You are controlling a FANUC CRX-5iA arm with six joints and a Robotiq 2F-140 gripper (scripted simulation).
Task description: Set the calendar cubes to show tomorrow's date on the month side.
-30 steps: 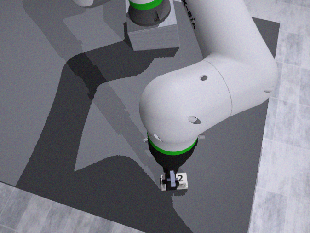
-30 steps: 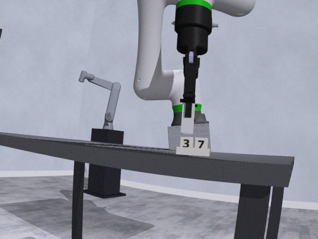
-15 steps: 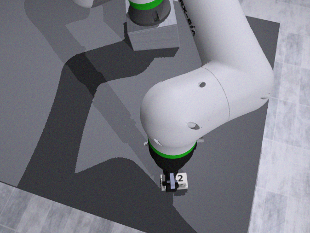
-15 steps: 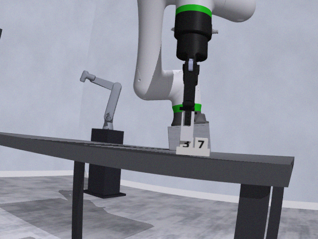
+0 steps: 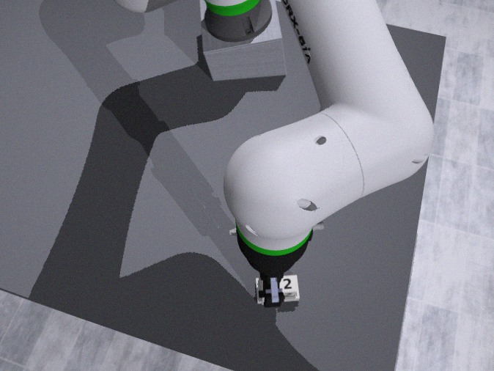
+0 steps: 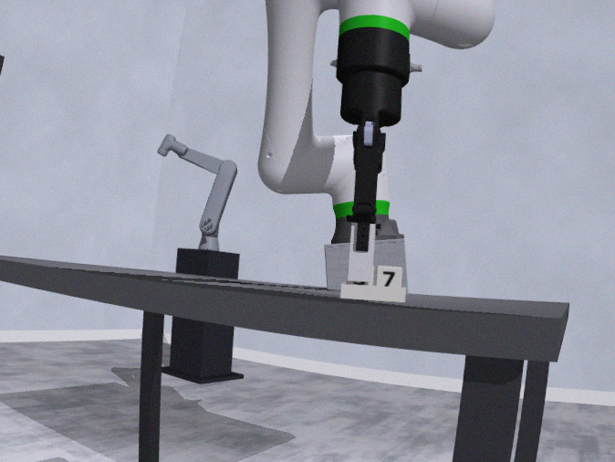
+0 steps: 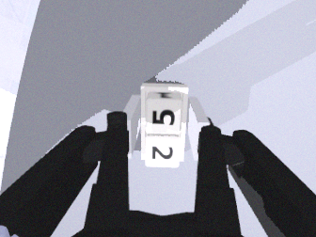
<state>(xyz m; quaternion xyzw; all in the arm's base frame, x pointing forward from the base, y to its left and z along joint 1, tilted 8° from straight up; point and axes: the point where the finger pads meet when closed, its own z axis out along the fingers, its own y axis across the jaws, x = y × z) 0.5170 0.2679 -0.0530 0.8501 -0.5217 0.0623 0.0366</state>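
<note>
Now: hand 3 cm above the cube. From my hand the other things lie so: tray 1 cm behind, 1 cm to the left, 4 cm below.
</note>
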